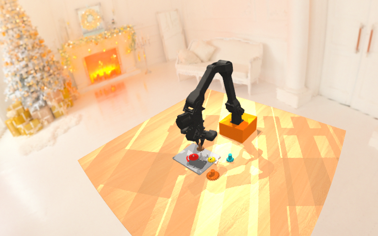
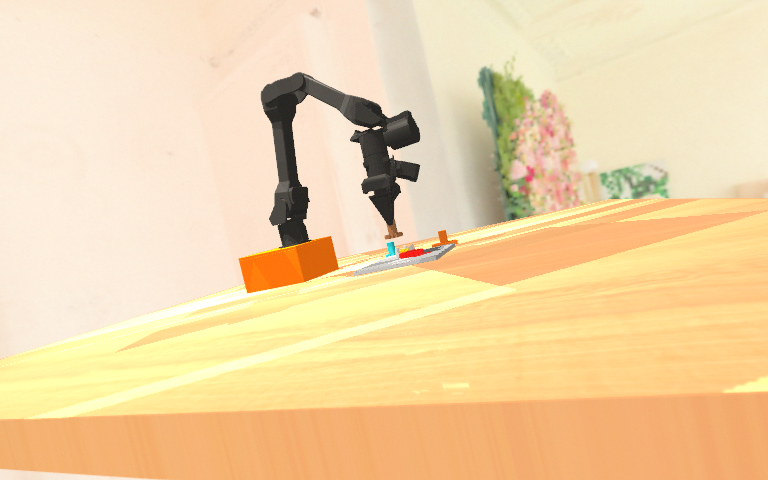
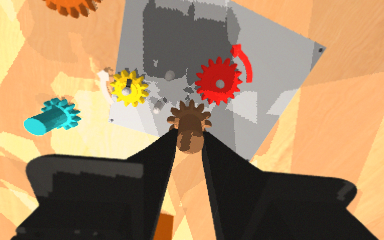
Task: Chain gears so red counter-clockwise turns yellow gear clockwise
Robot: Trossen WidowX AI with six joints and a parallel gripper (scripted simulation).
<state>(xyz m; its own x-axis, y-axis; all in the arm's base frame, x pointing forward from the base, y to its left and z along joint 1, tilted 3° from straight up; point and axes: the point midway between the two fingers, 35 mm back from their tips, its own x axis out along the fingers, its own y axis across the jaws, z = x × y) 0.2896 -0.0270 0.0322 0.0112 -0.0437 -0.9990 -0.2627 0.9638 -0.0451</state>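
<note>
My gripper tip is now 1 cm above the small brown gear. From my gripper tip the other things lie so: curved red arrow (7 cm below, 7 cm ahead, 4 cm to the right); then red gear (7 cm below, 4 cm ahead, 2 cm to the right); then yellow gear (7 cm to the left, 7 cm below, 1 cm behind).
</note>
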